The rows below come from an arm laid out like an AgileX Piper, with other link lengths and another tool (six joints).
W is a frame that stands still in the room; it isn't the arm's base.
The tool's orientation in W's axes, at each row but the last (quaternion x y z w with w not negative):
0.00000 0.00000 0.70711 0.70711
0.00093 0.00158 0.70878 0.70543
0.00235 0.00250 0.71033 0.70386
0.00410 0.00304 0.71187 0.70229
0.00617 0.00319 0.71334 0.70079
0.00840 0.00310 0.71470 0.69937
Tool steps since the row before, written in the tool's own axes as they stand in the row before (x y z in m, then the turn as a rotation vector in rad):
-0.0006 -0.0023 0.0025 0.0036 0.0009 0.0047
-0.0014 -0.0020 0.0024 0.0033 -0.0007 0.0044
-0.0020 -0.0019 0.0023 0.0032 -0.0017 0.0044
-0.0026 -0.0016 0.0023 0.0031 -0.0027 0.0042
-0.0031 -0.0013 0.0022 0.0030 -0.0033 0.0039
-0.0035 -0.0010 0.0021 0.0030 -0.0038 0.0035
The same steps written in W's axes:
0.0023 -0.0006 0.0025 -0.0009 0.0036 0.0047
0.0020 -0.0014 0.0024 0.0007 0.0033 0.0044
0.0019 -0.0020 0.0023 0.0017 0.0032 0.0044
0.0017 -0.0026 0.0023 0.0027 0.0031 0.0042
0.0014 -0.0031 0.0022 0.0033 0.0030 0.0039
0.0011 -0.0035 0.0021 0.0038 0.0031 0.0035

